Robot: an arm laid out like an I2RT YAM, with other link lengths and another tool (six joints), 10 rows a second.
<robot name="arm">
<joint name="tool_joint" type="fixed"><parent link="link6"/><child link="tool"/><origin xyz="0.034 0.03 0.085" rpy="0 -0.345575 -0.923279"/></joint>
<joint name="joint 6" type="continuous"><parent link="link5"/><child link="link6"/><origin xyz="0 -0.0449 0.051" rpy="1.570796 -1.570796 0"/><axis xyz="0 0 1"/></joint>
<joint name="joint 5" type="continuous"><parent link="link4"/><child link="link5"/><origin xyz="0.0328 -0.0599 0.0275" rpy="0 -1.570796 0"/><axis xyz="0 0 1"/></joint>
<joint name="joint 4" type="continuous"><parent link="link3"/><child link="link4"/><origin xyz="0.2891 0.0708 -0.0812" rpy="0 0 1.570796"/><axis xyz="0 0 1"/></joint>
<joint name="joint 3" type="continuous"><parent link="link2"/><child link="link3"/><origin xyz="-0.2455 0 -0.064" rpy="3.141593 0 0"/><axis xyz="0 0 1"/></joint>
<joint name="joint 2" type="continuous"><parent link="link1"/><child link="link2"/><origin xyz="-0.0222 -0.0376 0.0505" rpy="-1.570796 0 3.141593"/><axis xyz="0 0 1"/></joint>
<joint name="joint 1" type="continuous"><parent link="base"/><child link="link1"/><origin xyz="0 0 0.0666" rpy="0 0 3.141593"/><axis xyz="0 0 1"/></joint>
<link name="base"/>
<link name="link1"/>
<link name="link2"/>
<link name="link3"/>
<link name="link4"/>
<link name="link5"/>
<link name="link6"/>
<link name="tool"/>
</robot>
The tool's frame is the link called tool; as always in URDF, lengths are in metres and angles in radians. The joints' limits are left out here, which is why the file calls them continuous.
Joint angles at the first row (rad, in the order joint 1, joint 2, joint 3, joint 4, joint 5, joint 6):
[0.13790 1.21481 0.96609 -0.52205 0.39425 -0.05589]
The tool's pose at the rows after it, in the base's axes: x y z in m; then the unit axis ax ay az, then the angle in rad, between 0 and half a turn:
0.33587 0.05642 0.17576 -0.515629 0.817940 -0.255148 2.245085
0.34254 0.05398 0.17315 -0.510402 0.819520 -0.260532 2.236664
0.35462 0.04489 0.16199 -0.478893 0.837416 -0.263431 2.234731
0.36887 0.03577 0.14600 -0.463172 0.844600 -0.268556 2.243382
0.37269 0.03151 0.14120 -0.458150 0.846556 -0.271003 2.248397
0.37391 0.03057 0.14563 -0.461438 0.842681 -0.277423 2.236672
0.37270 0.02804 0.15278 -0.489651 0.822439 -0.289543 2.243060
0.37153 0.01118 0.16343 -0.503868 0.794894 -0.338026 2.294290
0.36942 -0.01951 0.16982 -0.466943 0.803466 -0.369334 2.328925
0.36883 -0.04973 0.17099 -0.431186 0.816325 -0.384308 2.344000
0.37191 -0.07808 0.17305 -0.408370 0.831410 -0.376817 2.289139
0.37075 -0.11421 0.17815 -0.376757 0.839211 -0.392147 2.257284
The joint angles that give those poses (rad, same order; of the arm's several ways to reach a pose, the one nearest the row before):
[0.13790 1.21633 0.96610 -0.48620 0.34543 -0.05589]
[0.12836 1.23466 0.96610 -0.45567 0.34580 -0.05513]
[0.09480 1.28384 0.96609 -0.41373 0.34504 -0.01469]
[0.06619 1.35061 0.96607 -0.35114 0.34543 -0.00782]
[0.05435 1.36967 0.96607 -0.33359 0.34580 -0.00859]
[0.05282 1.36014 0.96648 -0.32369 0.34618 -0.02042]
[0.05283 1.33956 0.96647 -0.31605 0.34695 -0.09099]
[0.04214 1.31552 0.96649 -0.29737 0.41942 -0.18788]
[-0.02843 1.29912 0.96649 -0.29661 0.45223 -0.19742]
[-0.11426 1.29910 0.96646 -0.28439 0.43926 -0.19742]
[-0.22756 1.29989 0.96648 -0.25082 0.32138 -0.19780]
[-0.34389 1.30025 0.96645 -0.20541 0.24548 -0.20580]

